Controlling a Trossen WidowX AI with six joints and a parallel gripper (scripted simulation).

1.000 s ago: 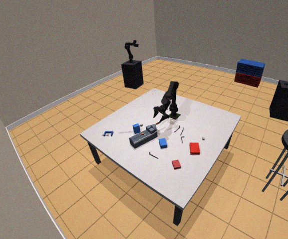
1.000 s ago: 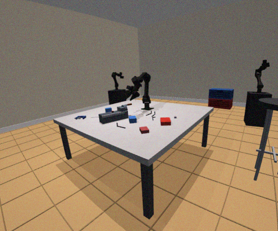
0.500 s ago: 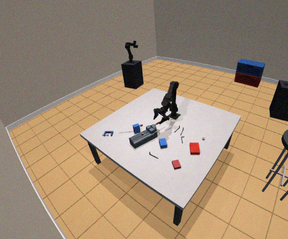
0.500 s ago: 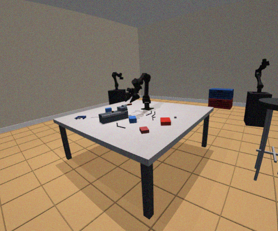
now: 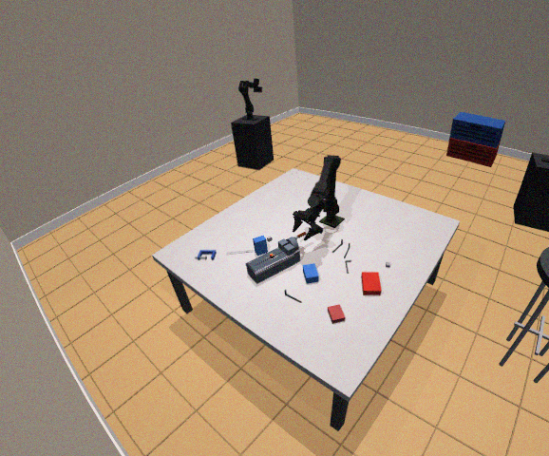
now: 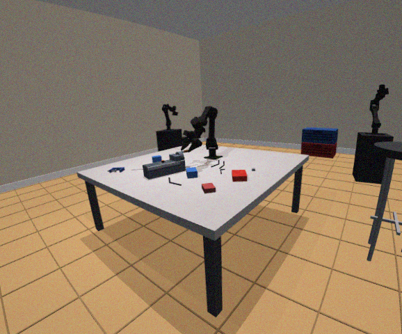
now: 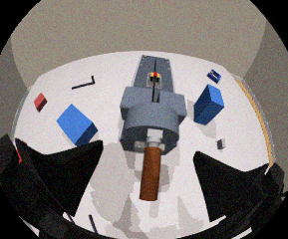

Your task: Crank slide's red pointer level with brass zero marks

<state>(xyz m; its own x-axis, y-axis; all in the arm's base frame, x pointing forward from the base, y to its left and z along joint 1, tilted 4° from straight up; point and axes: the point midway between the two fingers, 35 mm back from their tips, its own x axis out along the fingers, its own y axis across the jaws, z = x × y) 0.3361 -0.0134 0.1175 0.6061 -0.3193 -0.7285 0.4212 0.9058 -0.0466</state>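
The brown crank handle lies 2 cm behind my gripper tip and 1 cm to the left of it. Also, from my gripper tip: red pointer (15 cm ahead, 7 cm to the right, 4 cm below).
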